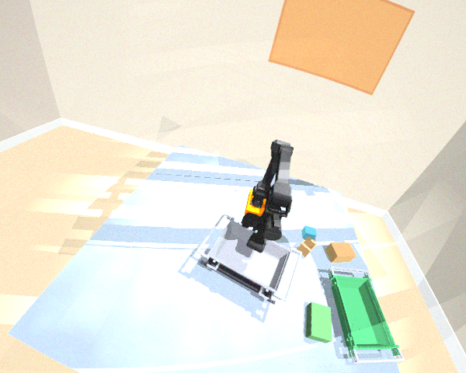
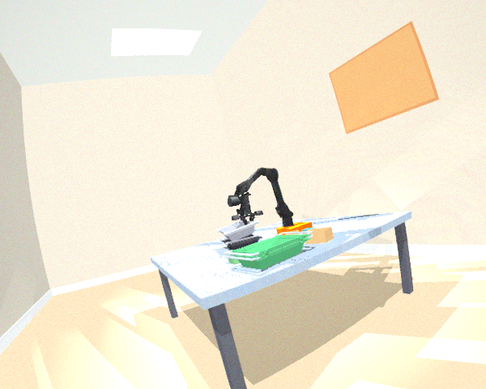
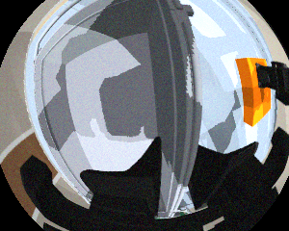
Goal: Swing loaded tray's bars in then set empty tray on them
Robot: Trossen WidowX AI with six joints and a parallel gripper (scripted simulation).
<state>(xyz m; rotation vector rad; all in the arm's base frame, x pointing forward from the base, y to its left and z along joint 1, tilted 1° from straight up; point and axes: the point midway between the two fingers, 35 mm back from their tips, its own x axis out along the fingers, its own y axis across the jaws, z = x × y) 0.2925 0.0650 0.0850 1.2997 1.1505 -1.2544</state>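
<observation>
Now: the clear tray 8 cm ahead of my gripper tip, 2 cm above it and 1 cm to the right of it. Also, from my gripper tip: green block (33 cm to the left, 17 cm ahead, 8 cm below); tan wedge (43 cm to the left, 20 cm behind, 7 cm below); cyan block (25 cm to the left, 25 cm behind, 7 cm below).
</observation>
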